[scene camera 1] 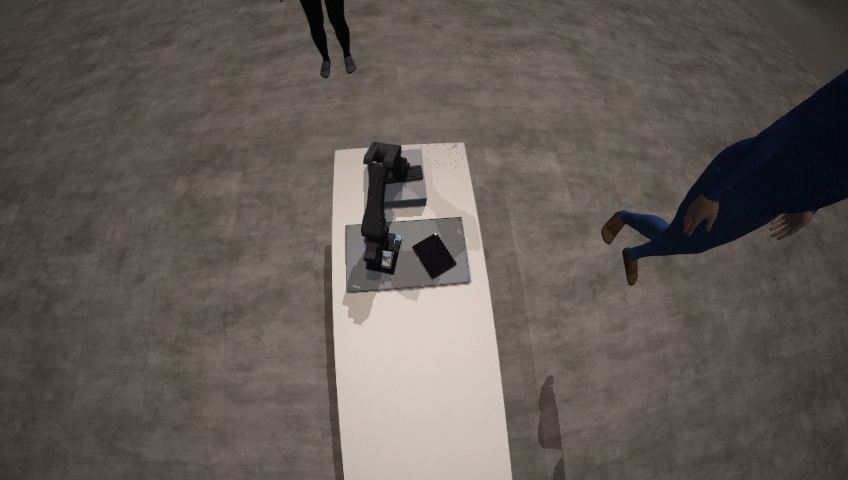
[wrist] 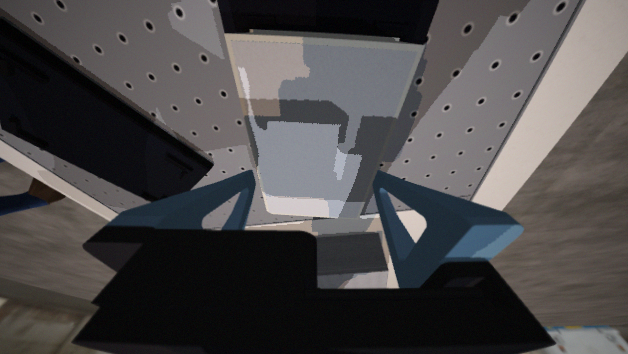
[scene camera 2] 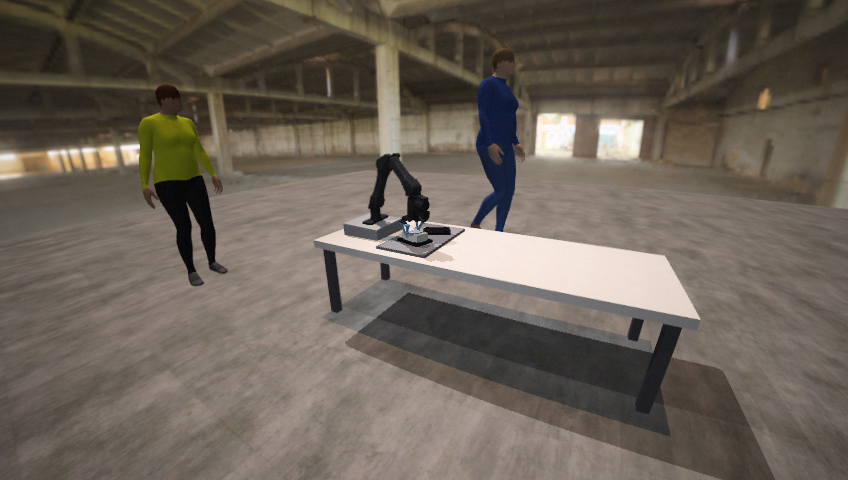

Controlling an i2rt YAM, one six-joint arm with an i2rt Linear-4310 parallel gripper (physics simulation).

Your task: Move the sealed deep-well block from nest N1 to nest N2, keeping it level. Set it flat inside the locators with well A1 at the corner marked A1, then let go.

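Pixels of known places: gripper, between the fingertips: (wrist: pixel 314 176) (scene camera 2: pixel 412 232); arm's base, origin of its link: (scene camera 1: pixel 400 175) (scene camera 2: pixel 375 219).
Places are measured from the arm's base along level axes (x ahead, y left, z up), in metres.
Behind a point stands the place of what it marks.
The sealed deep-well block (scene camera 1: pixel 386 259) {x 0.381, y -0.105, z -0.006 m} (scene camera 2: pixel 418 236) {x 0.386, y -0.162, z -0.011 m} (wrist: pixel 320 80) {x 0.382, y -0.130, z -0.006 m} is a pale box with a flat top. It sits in a black nest (scene camera 1: pixel 381 271) {x 0.418, y -0.134, z -0.049 m} (wrist: pixel 325 15) {x 0.405, y -0.138, z -0.048 m}, apparently N1, and looks level. My gripper (scene camera 2: pixel 412 229) {x 0.317, y -0.107, z -0.016 m} (wrist: pixel 314 176) {x 0.317, y -0.107, z -0.016 m} is open, with one blue fingertip on each side of the block near its end toward the robot base. In the wrist view, gaps show between the fingertips and the block's sides. A second black nest (scene camera 1: pixel 434 255) {x 0.380, y 0.096, z -0.047 m} (scene camera 2: pixel 437 230) {x 0.387, y 0.090, z -0.048 m} (wrist: pixel 95 110) {x 0.409, y 0.061, z -0.048 m}, apparently N2, lies empty and turned at an angle. Corner mark A1 and well A1 cannot be read.
Both nests lie on a grey perforated board (scene camera 1: pixel 458 234) {x 0.297, y 0.220, z -0.059 m} (wrist: pixel 452 150) {x 0.279, y -0.233, z -0.059 m} on a long white table (scene camera 1: pixel 422 368) {x 0.834, y -0.025, z -0.073 m} (scene camera 2: pixel 553 267) {x 1.079, y -0.153, z -0.072 m}. The arm's grey base block (scene camera 1: pixel 407 195) {x 0.106, y 0.018, z -0.003 m} (scene camera 2: pixel 368 228) {x 0.045, y -0.144, z -0.012 m} stands behind the board. Two people (scene camera 2: pixel 172 148) (scene camera 2: pixel 498 113) stand off the table.
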